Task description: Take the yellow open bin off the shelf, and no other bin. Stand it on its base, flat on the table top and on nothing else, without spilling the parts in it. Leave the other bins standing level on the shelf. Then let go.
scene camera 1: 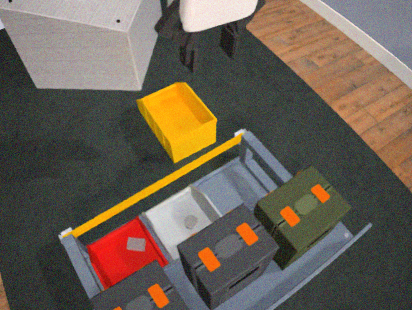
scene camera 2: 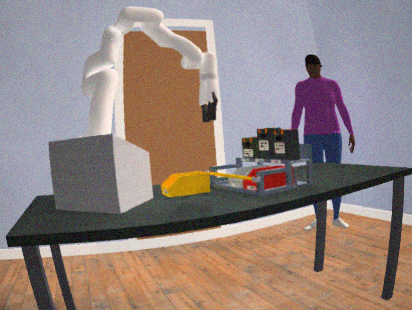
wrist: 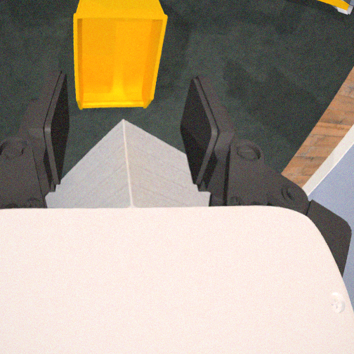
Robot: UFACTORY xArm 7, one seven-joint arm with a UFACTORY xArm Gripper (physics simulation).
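Pixels of known places: gripper, fingertip midpoint: (scene camera 1: 208, 58) (scene camera 2: 209, 121); arm's base, link origin: (scene camera 2: 98, 146).
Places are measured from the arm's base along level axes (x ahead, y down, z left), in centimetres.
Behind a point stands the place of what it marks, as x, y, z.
The yellow open bin (scene camera 1: 172, 117) {31.9, 21.1, 8.5} (scene camera 2: 187, 184) {33.9, 17.3, 3.3} (wrist: 117, 60) stands upright on its base on the dark table top (scene camera 1: 75, 150) {30.5, 21.4, -14.1}, in front of the shelf and apart from it. No parts show in the visible stretch of its floor; its back wall hides some of that floor in scene camera 1. My gripper (scene camera 1: 208, 56) {46.8, -6.3, 10.4} (scene camera 2: 209, 115) {46.8, -6.3, 10.4} (wrist: 126, 98) is open and empty, high above the table and clear of the bin. The red bin (scene camera 1: 112, 262) {57.7, 20.5, -13.7}, with a grey square part, and the white bin (scene camera 1: 167, 212) {52.9, 20.5, -1.2}, with a round grey part, sit level on the shelf (scene camera 1: 267, 156) {54.2, 12.9, 18.1}.
A yellow bar (scene camera 1: 155, 186) {50.0, 14.9, -1.5} (scene camera 2: 230, 175) {49.5, 15.1, -1.9} runs along the shelf's front. Dark grey cases (scene camera 1: 227, 245) {69.3, -2.0, 1.6} and a green case (scene camera 1: 306, 204) {68.2, 1.5, 13.6} stand on the shelf's upper level. A large pale grey box (scene camera 1: 80, 50) {14.2, 8.8, -5.6} (scene camera 2: 85, 175) {-5.4, 8.9, -13.7} (wrist: 125, 170) stands beyond the yellow bin, beside the arm.
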